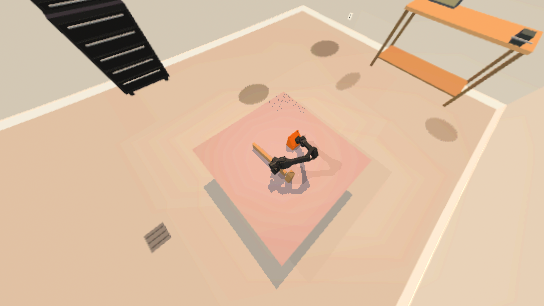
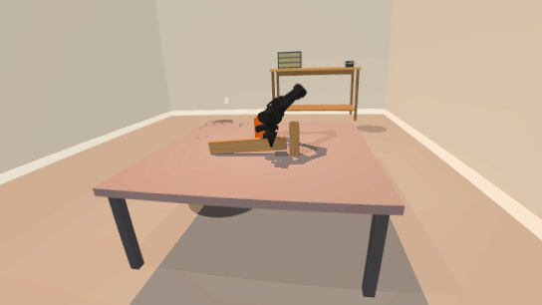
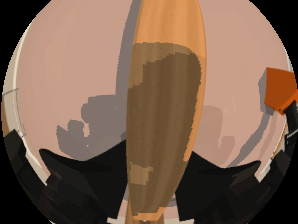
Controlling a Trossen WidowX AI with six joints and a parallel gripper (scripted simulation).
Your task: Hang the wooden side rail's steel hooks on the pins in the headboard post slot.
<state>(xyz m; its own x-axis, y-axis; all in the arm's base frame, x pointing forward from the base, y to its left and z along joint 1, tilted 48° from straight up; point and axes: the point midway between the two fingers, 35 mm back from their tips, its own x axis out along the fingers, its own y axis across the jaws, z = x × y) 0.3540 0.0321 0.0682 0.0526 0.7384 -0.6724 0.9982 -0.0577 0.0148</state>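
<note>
Now: gripper tip 12 cm to the right of the headboard post and 4 cm below it.
</note>
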